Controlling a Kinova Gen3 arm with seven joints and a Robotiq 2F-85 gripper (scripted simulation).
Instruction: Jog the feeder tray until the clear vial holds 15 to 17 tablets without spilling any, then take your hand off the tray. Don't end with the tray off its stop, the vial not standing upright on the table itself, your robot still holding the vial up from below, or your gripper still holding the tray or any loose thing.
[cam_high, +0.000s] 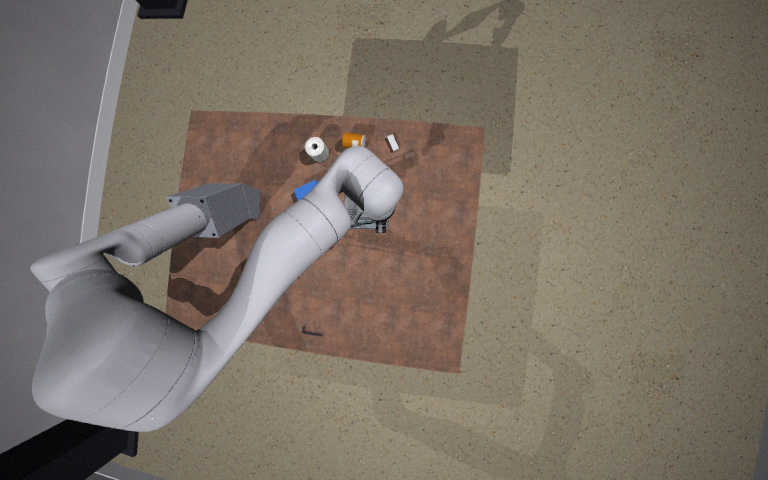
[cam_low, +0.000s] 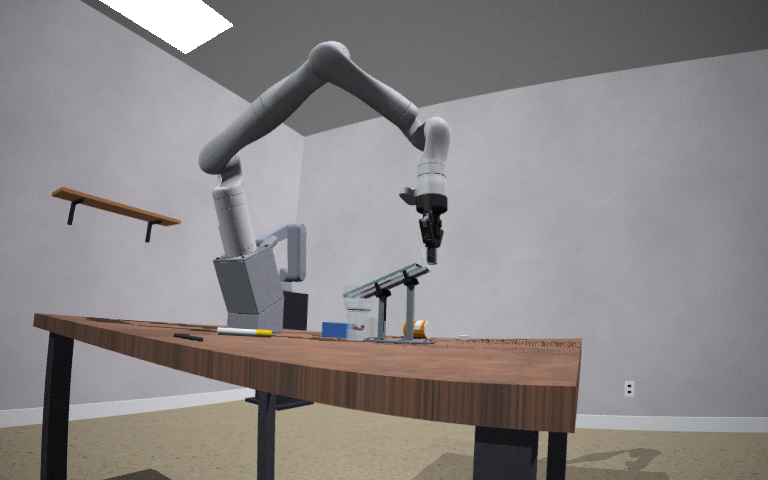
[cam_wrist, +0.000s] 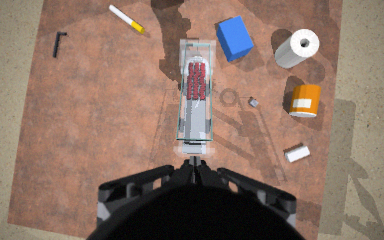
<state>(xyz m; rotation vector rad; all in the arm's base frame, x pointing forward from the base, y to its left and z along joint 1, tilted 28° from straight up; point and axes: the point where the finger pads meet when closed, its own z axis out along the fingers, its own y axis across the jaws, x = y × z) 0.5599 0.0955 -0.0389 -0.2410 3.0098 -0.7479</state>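
Now: the feeder tray 8 cm behind my hand, 1 cm to the right of it and 5 cm below it. Also, from my hand: small white block (2 cm behind, 29 cm to the left, 20 cm below); clear vial (18 cm behind, 3 cm to the right, 16 cm below); small grey piece (14 cm behind, 14 cm to the left, 20 cm below).
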